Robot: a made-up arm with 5 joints.
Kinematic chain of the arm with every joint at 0, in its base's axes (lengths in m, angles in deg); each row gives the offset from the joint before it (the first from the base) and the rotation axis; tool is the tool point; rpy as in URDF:
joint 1: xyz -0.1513 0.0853 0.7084 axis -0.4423 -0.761 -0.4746
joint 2: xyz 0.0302 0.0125 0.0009 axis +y
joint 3: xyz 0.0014 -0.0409 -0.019 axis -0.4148 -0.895 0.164
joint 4: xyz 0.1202 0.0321 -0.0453 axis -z
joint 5: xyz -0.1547 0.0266 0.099 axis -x
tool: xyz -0.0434 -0.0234 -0.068 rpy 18.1 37.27 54
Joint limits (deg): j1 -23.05..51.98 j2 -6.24..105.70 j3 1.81..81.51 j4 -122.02..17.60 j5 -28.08..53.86
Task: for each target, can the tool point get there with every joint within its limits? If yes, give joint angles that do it. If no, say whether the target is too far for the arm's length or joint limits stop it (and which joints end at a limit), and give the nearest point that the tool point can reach.
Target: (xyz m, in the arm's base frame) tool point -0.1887 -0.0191 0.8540
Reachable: yes | joints 43.89 34.56 72.54 -59.00 38.50
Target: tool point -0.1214 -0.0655 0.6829
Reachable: yes | joints -8.16 61.90 17.57 -51.74 4.95
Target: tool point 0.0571 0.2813 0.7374
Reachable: no: joint limits stop it (at a limit: joint 1, joint 3, joint 4, joint 5) | nearest point 0.1369 0.1447 0.7080 | short by 0.161 m
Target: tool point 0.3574 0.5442 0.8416
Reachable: no: too far | nearest point 0.1361 0.1393 0.7330 | short by 0.474 m
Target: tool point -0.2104 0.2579 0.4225
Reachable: no: joint limits stop it (at a limit: joint 1, joint 3, joint 4, joint 5) | nearest point -0.1606 0.1588 0.5759 | short by 0.189 m
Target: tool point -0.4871 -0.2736 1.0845
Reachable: no: too far | nearest point -0.2059 -0.0393 0.9101 | short by 0.405 m
